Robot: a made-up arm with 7 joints.
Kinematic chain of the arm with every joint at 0, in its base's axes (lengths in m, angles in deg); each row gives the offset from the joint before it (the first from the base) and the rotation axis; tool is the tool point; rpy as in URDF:
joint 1: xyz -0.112 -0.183 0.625 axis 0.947 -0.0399 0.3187
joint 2: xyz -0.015 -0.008 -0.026 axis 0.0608 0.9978 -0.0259
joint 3: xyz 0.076 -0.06 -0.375 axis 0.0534 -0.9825 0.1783
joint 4: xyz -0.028 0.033 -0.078 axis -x
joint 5: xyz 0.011 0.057 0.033 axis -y
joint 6: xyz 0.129 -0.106 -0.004 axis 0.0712 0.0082 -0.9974
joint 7: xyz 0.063 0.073 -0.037 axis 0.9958 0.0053 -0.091
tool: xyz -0.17 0.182 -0.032 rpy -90 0 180
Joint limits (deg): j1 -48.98..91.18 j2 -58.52..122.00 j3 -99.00..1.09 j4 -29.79..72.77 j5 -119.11..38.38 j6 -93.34..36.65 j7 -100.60..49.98
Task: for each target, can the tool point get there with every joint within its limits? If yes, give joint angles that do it. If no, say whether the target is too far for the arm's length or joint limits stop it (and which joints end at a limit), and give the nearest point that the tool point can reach.
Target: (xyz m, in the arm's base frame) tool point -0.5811 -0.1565 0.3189
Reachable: yes | joints -22.10 47.46 -8.60 27.37 -52.52 -13.82 -32.35
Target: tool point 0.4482 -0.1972 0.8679
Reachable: no: joint limits stop it (at a limit: joint 1, joint 2, joint 4, joint 5, joint 6) | nearest point 0.3221 -0.0771 0.8224 | short by 0.180 m
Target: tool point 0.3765 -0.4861 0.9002
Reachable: no: joint limits stop it (at a limit: joint 1, joint 2, joint 3, joint 5, joint 6, joint 7) | nearest point 0.3595 -0.4598 0.8182 | short by 0.088 m
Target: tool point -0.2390 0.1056 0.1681
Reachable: yes | joints 22.54 -2.06 -39.65 27.11 -48.03 0.61 -14.10
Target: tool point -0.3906 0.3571 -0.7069
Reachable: no: too far | nearest point -0.2627 0.0997 -0.0733 | short by 0.696 m
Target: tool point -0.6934 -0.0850 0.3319
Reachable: yes | joints -28.52 66.26 -7.39 18.88 -44.58 17.12 -33.72
